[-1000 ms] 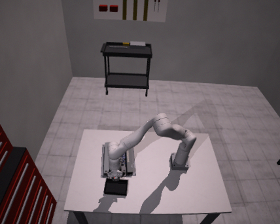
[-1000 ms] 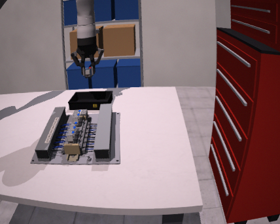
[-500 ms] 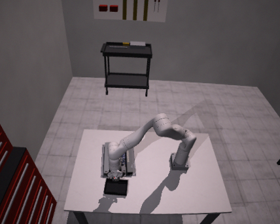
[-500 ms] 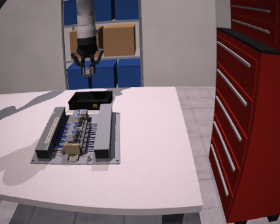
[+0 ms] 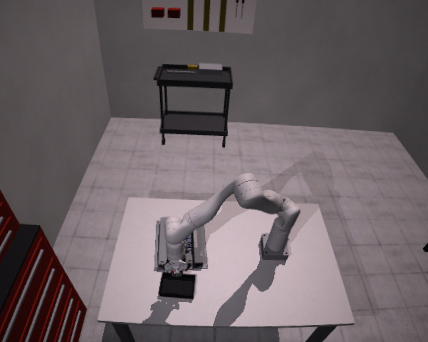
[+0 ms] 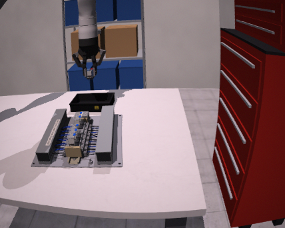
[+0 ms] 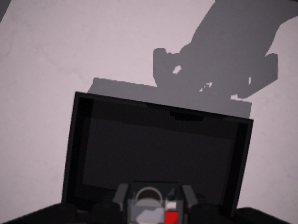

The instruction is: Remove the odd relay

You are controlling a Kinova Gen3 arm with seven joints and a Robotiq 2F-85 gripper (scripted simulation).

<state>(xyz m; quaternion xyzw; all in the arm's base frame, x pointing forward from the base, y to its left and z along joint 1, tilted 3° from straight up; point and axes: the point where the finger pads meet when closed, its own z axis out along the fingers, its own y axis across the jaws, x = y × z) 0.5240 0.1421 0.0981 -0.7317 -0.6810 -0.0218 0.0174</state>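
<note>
Right now the black parts tray is 12 cm below my hand. From my hand the other things lie so: red-button relay (1 cm below).
</note>
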